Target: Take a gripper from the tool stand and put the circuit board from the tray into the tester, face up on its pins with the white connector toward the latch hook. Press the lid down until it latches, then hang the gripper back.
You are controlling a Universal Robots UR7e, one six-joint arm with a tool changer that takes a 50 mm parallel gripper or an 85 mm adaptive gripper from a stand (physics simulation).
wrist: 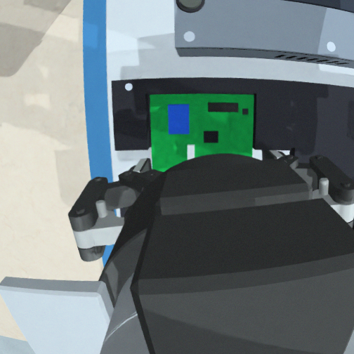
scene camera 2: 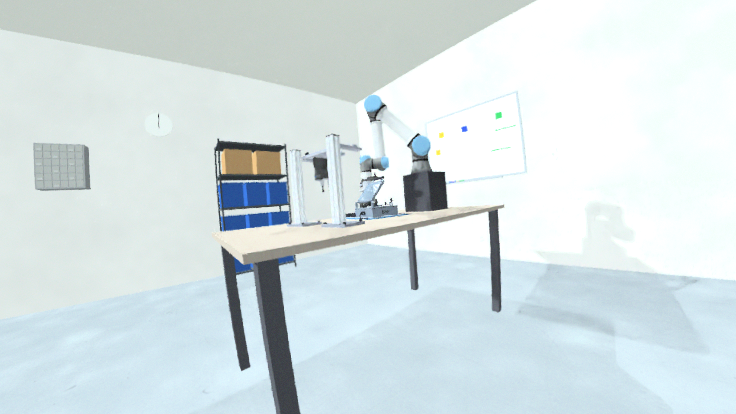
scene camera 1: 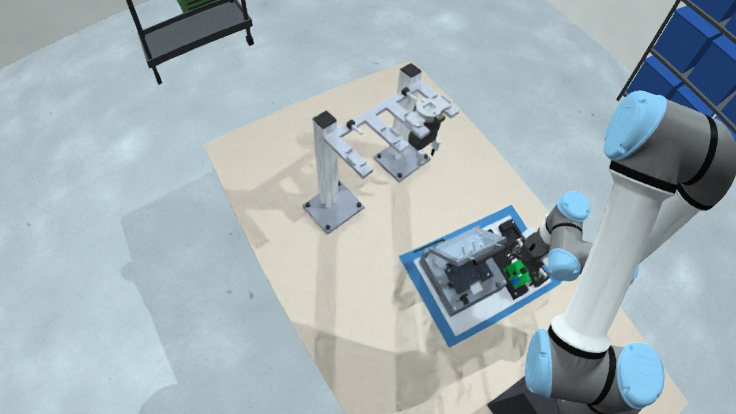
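Observation:
The green circuit board [scene camera 1: 515, 273] [wrist: 225, 122] lies face up in the black tray [wrist: 131, 125], its blue part and a small white part showing. Its near end is hidden by the gripper body in the wrist view. My gripper [scene camera 1: 527, 265] [wrist: 209, 162], the adaptive one on the arm, is open, low over the board, one finger at each side; the fingertips are mostly hidden. The grey tester [scene camera 1: 481, 299] [scene camera 2: 383, 211] [wrist: 260, 30] is beside the tray, its clear lid [scene camera 1: 463, 247] [scene camera 2: 371, 191] raised. The latch hook cannot be made out.
The tool stand [scene camera 1: 326, 154] [scene camera 2: 334, 180] is across the table, with another dark gripper [scene camera 1: 424, 136] [scene camera 2: 320, 169] hanging in it. A blue-edged mat [scene camera 1: 437, 321] [wrist: 95, 75] lies under tester and tray. A cart [scene camera 1: 200, 42] and a shelf rack [scene camera 2: 250, 177] stand beyond the table.

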